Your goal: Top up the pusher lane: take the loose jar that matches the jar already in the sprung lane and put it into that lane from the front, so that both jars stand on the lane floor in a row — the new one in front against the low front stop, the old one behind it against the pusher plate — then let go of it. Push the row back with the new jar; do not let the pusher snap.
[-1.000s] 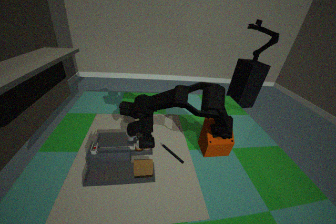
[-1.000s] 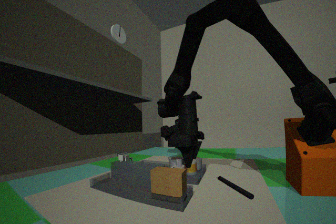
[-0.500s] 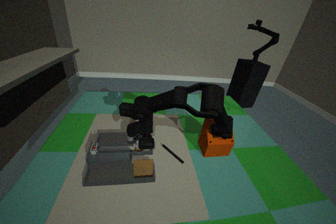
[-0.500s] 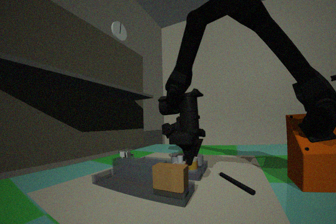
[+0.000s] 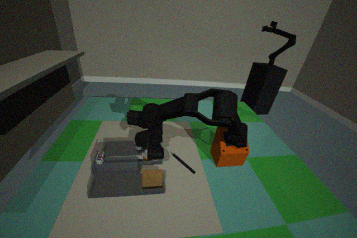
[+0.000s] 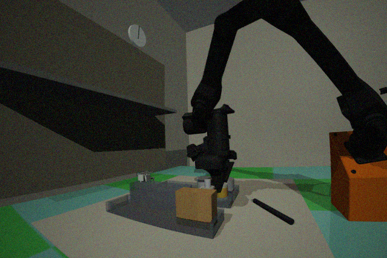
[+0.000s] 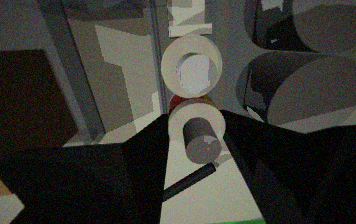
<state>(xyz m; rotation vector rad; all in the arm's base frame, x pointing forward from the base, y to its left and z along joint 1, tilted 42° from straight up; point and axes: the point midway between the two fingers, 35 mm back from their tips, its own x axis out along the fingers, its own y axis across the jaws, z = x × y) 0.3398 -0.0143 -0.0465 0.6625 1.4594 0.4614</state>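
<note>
My gripper tip is now 12 cm past the black pen, 4 cm to the right of it and 3 cm above it. Also, from my gripper tip: grey lane fixture: 14 cm ahead, 1 cm to the left, 2 cm below; tan box: 3 cm ahead, 13 cm to the left; red part: 22 cm ahead, 2 cm to the left, 3 cm above.
</note>
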